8 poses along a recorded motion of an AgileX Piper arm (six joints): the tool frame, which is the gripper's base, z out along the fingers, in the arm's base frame.
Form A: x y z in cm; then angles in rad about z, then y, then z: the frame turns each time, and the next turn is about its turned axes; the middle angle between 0 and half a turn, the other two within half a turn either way.
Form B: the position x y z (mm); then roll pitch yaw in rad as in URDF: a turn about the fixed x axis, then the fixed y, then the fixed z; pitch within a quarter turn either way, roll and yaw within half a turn. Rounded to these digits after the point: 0 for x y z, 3 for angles.
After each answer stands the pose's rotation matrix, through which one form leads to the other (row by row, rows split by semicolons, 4 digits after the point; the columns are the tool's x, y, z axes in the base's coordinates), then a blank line. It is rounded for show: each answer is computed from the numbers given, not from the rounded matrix.
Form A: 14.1, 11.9, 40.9, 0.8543, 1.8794, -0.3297
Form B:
141, 119, 409, -2.348, 1.123, -1.442
0.0554 -0.7781 0.6257; -0.4293 0.5472 0.7185; -0.9014 -0.3085 -0.3037

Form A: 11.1, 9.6, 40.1, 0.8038, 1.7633, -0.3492
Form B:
111, 96, 401, -2.089, 1.174, -1.251
0.1216 -0.7220 0.6812; -0.3669 0.6050 0.7067; -0.9223 -0.3358 -0.1913

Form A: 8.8, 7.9, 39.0, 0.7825, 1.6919, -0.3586
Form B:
88, 79, 390, -1.905, 1.193, -1.100
0.1672 -0.6903 0.7040; -0.3286 0.6341 0.6999; -0.9295 -0.3484 -0.1208

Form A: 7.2, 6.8, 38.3, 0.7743, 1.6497, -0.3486
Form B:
72, 68, 383, -1.798, 1.214, -1.010
0.1859 -0.6764 0.7127; -0.2960 0.6531 0.6970; -0.9369 -0.3405 -0.0788

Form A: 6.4, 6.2, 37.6, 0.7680, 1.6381, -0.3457
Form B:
64, 62, 376, -1.767, 1.219, -0.987
0.1899 -0.6700 0.7177; -0.2877 0.6609 0.6931; -0.9387 -0.3381 -0.0673

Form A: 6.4, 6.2, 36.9, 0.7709, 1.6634, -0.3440
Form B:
64, 62, 369, -1.840, 1.215, -1.053
0.1726 -0.6783 0.7142; -0.3026 0.6535 0.6938; -0.9374 -0.3358 -0.0925

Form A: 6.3, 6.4, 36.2, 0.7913, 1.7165, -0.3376
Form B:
63, 64, 362, -1.988, 1.204, -1.172
0.1393 -0.7049 0.6955; -0.3303 0.6290 0.7037; -0.9336 -0.3277 -0.1452

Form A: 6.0, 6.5, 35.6, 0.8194, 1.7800, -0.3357
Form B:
60, 65, 356, -2.143, 1.177, -1.288
0.1069 -0.7367 0.6678; -0.3682 0.5946 0.7148; -0.9236 -0.3222 -0.2077

